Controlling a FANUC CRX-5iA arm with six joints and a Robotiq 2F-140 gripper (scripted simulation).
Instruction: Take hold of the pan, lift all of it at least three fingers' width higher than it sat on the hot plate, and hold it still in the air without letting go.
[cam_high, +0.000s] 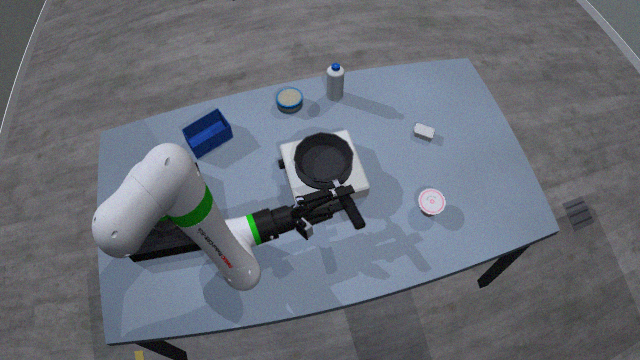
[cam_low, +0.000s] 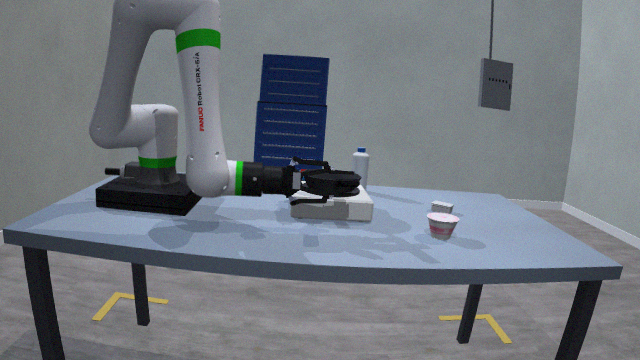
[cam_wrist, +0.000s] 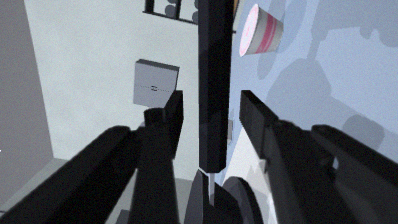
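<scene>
Now: the black pan 10 mm behind my hand, 100 mm to the left of it and 20 mm below it. From my hand the other things lie so: white block 390 mm ahead, 250 mm to the left, 110 mm below; then white hot plate 40 mm behind, 160 mm to the left, 90 mm below; then pink-rimmed cup 290 mm ahead, 50 mm to the right, 90 mm below.
</scene>
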